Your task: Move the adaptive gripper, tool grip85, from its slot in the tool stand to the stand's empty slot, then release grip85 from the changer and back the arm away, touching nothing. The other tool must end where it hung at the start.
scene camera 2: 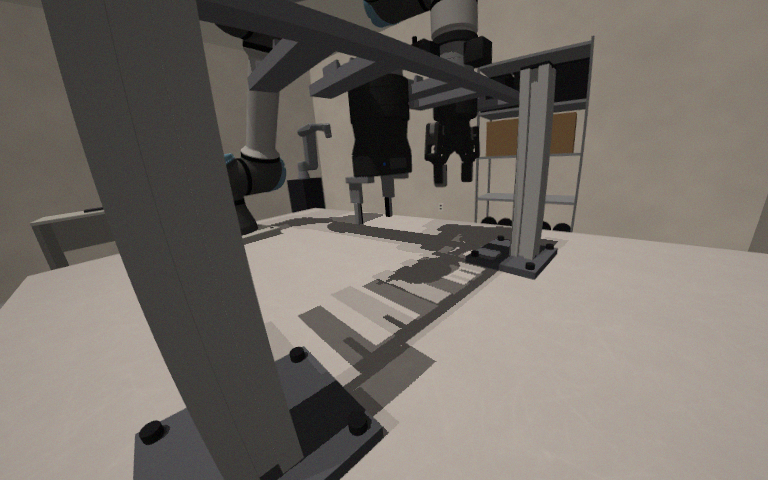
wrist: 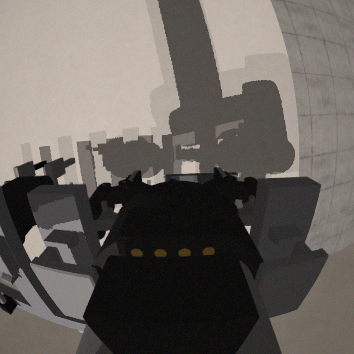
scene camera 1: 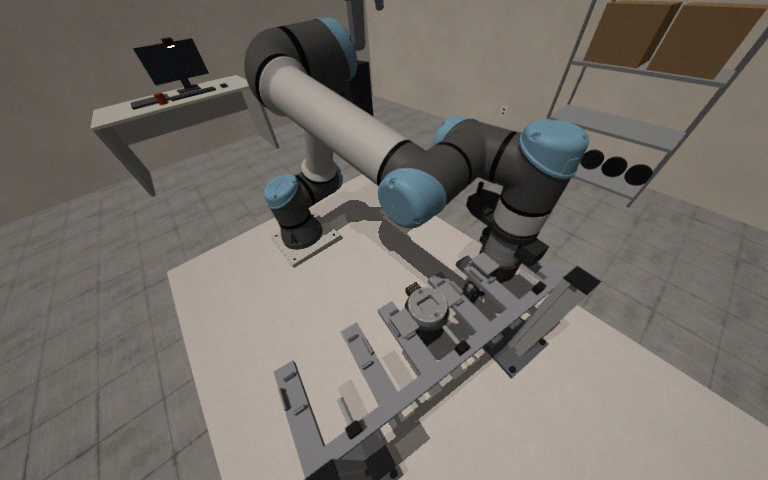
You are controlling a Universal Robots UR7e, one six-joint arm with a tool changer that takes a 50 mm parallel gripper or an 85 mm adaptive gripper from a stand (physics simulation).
Labels:
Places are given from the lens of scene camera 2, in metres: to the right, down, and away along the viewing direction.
parallel gripper (scene camera 2: 379, 110): -0.01, -0.14, 0.27
adaptive gripper grip85 (scene camera 2: 451, 132): 0.11, -0.18, 0.41
The marked spots on the parallel gripper and the adaptive gripper grip85 are 0.18 m apart.

